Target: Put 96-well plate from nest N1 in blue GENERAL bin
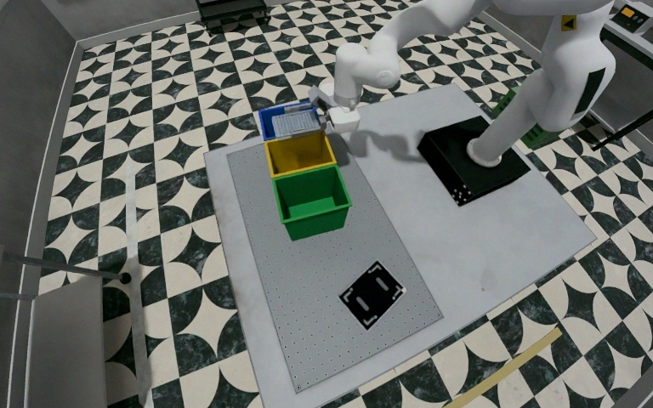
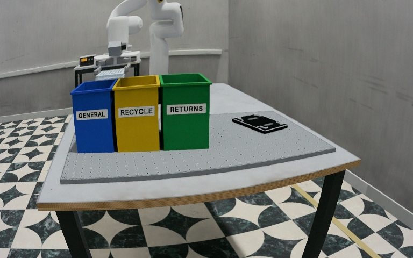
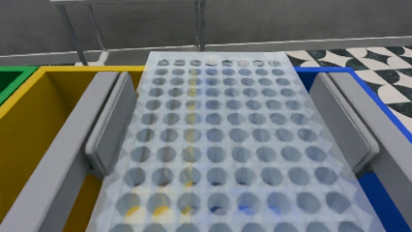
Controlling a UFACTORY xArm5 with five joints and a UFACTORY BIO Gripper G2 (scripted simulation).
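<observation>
Now: hand 1 cm short of the blue general bin, 5 cm to the left of it and 13 cm above it. The rest, counted from my hand: yellow recycle bin 2 cm ahead, 8 cm to the left, 13 cm below; green returns bin 3 cm ahead, 21 cm to the left, 13 cm below; clear 96-well plate 1 cm below.
</observation>
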